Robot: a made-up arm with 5 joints.
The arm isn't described. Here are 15 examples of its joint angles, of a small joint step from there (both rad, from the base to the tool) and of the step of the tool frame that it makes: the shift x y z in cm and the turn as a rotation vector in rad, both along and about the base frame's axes.
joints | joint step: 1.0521 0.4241 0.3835 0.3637 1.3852 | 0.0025 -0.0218 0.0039 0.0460 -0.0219
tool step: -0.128 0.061 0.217 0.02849 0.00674 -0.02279
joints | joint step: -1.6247 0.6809 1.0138 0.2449 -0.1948 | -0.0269 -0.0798 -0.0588 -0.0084 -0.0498
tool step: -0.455 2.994 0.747 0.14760 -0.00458 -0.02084
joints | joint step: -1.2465 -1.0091 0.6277 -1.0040 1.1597 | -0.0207 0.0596 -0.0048 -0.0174 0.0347
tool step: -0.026 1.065 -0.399 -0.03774 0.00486 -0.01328
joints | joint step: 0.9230 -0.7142 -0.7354 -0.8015 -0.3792 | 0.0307 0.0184 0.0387 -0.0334 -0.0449
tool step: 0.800 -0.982 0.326 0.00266 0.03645 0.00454
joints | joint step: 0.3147 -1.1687 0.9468 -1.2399 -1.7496 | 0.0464 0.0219 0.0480 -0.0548 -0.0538
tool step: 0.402 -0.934 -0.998 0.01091 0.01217 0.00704
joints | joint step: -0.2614 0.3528 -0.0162 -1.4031 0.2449 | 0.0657 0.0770 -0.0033 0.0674 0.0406
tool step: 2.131 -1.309 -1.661 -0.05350 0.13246 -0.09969
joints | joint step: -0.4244 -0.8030 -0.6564 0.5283 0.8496 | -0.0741 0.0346 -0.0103 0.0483 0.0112
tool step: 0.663 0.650 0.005 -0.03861 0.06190 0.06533
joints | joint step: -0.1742 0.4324 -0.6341 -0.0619 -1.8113 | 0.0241 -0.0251 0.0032 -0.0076 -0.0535
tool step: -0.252 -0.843 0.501 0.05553 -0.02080 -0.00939
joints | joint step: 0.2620 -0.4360 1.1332 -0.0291 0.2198 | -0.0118 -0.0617 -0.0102 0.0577 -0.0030
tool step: 0.236 0.254 0.924 -0.00131 -0.01434 0.00996
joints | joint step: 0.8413 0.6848 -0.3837 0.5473 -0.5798 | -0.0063 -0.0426 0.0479 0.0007 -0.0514
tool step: -0.200 0.378 0.004 0.02711 -0.02117 -0.03236
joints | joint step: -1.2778 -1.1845 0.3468 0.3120 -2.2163 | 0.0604 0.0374 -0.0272 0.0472 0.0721
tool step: 1.154 -0.085 -0.062 -0.07456 -0.04190 -0.09474
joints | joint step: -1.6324 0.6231 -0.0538 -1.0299 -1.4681 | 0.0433 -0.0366 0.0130 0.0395 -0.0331
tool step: 1.510 0.011 0.332 -0.01708 0.02911 -0.02882
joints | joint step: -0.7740 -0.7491 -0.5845 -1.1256 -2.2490 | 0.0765 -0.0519 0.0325 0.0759 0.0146
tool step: -0.383 -0.082 -0.047 -0.02972 0.04933 -0.08600
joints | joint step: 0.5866 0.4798 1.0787 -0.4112 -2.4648 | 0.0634 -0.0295 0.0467 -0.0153 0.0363
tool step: -1.004 -0.568 0.071 -0.01103 0.01018 -0.03029
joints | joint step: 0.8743 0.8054 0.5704 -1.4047 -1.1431 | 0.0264 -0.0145 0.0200 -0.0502 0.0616
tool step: -0.688 -0.144 0.563 -0.07350 0.01950 -0.02954
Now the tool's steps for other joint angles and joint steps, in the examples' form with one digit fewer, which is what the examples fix.
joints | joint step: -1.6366 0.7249 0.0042 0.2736 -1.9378 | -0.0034 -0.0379 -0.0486 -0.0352 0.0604
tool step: -0.15 1.44 2.12 0.1238 -0.0273 0.0523
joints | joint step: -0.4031 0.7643 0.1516 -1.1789 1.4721 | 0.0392 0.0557 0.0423 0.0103 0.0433
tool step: 0.11 -1.33 -2.43 -0.0798 0.0846 -0.0481
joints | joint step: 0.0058 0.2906 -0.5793 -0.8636 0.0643 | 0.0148 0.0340 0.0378 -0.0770 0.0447
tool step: 0.78 -0.25 -1.21 -0.0181 -0.0050 -0.0557
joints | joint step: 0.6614 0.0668 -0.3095 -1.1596 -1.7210 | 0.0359 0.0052 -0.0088 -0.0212 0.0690
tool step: -0.89 -0.43 0.11 -0.0239 -0.0125 -0.1041
